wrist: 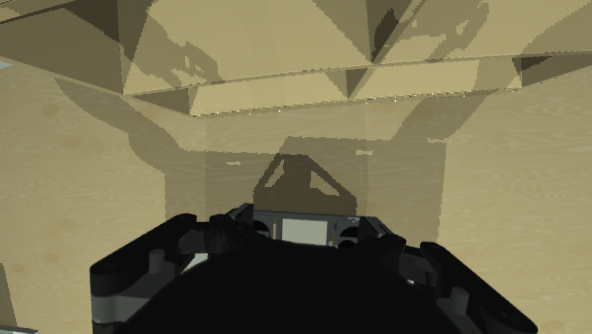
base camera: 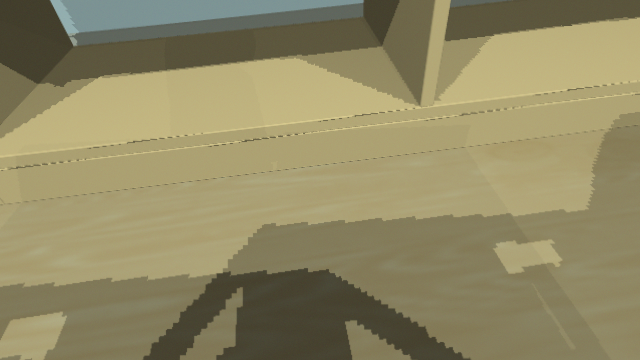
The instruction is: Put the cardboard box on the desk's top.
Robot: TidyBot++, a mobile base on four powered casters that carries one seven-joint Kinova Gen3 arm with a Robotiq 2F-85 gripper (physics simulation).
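Places are measured from the arm's base along level axes (x right, y ahead, z up), in centimetres.
Where they show: gripper, between the fingertips: point(wrist: 305, 221).
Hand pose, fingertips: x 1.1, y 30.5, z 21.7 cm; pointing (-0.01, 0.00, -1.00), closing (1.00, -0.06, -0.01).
Observation:
After its pixels a point has its place.
The desk point(base camera: 209, 104) {x -16.5, y 59.4, z -31.7 cm} point(wrist: 258, 39) {x -11.2, y 60.6, z -5.2 cm} is a tan wooden unit with low shelf boards and slanted dividers point(base camera: 422, 59) {x 12.8, y 56.6, z -25.6 cm} point(wrist: 355, 77) {x 12.7, y 57.8, z -18.8 cm}. It fills the upper part of both views, just ahead of me. My gripper point(wrist: 305, 221) {x 1.1, y 30.5, z 21.7 cm} is open and empty. Its black fingers spread wide at the bottom of the wrist view, and it hangs above the floor in front of the desk's lower shelves. The gripper does not show in the base camera view.
The pale wooden floor point(base camera: 348, 188) {x 2.8, y 48.5, z -39.6 cm} point(wrist: 113, 181) {x -88.0, y 20.4, z -39.6 cm} runs up to the desk's bottom edge. My own dark shadow point(base camera: 298, 316) {x -3.4, y 30.2, z -39.6 cm} point(wrist: 301, 184) {x -2.2, y 23.8, z -39.6 cm} falls on it. A blue-grey surface point(base camera: 199, 15) {x -25.0, y 92.8, z -29.7 cm} shows behind the desk. Part of my base point(wrist: 261, 220) {x -15.1, y 12.1, z -28.1 cm} shows below the gripper.

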